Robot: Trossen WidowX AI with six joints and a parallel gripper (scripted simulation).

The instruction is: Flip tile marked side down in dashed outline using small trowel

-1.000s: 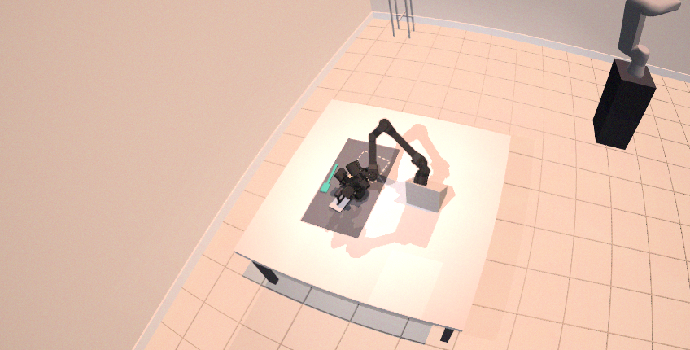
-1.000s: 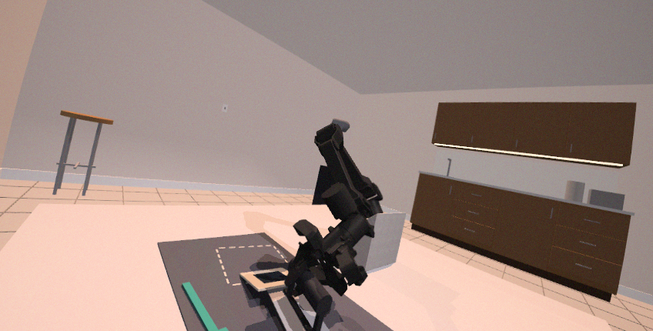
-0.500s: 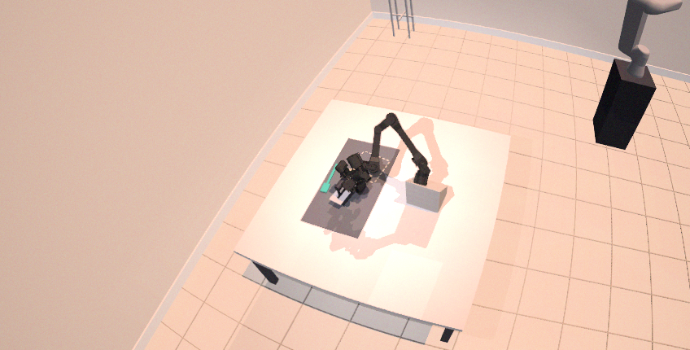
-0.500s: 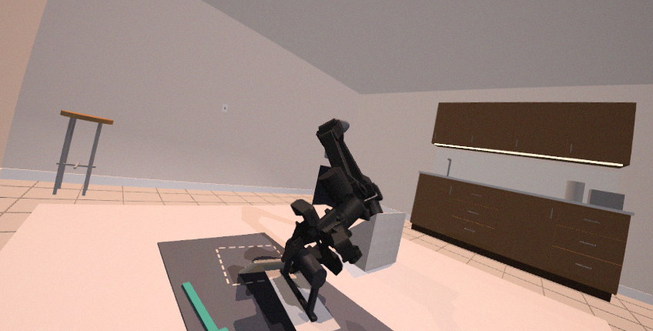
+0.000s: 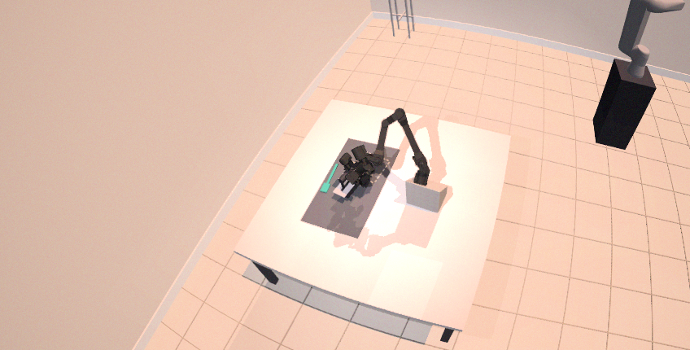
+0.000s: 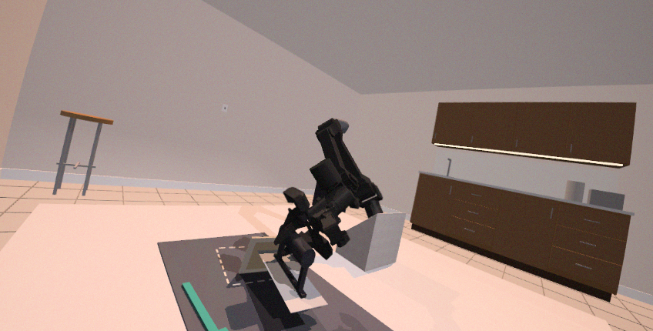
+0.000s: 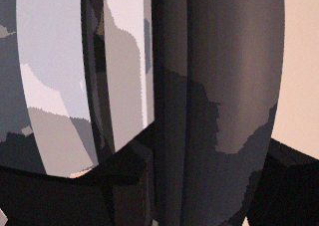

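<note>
The square tile is 40 mm behind my gripper tip, 90 mm to the right of it and 60 mm below it. Round my gripper tip: dark mat: 10 mm behind, 10 mm to the right, 140 mm below; trowel: 30 mm behind, 10 mm below; green strip: 120 mm ahead, 10 mm to the left, 110 mm below.
</note>
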